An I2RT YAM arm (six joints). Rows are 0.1 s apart.
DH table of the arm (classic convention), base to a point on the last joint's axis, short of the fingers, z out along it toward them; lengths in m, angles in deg. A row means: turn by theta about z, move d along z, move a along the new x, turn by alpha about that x. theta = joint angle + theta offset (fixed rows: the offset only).
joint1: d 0.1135; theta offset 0; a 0.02; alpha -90
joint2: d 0; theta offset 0; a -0.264; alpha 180
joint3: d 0; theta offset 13.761; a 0.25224; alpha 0
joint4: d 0; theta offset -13.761; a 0.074; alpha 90
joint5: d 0; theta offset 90; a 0; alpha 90
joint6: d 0.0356; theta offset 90; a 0; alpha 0
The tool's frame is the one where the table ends.
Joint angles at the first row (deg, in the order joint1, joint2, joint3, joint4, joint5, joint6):
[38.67 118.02 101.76 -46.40 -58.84 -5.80]
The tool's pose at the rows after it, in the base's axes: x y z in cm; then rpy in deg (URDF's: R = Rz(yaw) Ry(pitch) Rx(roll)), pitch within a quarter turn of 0, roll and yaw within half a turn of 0:
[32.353 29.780 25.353 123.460 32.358 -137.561]
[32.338 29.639 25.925 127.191 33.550 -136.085]
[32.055 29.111 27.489 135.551 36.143 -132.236]
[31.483 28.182 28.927 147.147 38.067 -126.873]
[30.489 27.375 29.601 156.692 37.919 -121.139]
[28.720 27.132 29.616 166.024 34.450 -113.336]
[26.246 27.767 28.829 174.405 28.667 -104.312]
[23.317 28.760 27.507 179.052 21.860 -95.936]
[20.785 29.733 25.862 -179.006 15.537 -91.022]
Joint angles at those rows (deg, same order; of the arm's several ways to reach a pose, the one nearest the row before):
[38.67 118.08 101.93 -46.62 -58.41 -6.08]
[38.67 117.60 102.81 -47.92 -55.47 -7.72]
[38.67 115.74 104.13 -50.51 -49.29 -11.28]
[38.67 112.64 103.51 -51.91 -40.89 -15.07]
[39.12 109.58 101.38 -53.05 -34.27 -18.81]
[41.02 107.06 99.05 -55.99 -27.08 -23.63]
[44.86 105.24 95.93 -58.29 -19.17 -28.43]
[49.73 104.22 92.53 -60.51 -12.92 -32.48]
[54.27 104.29 89.52 -61.80 -7.95 -33.64]

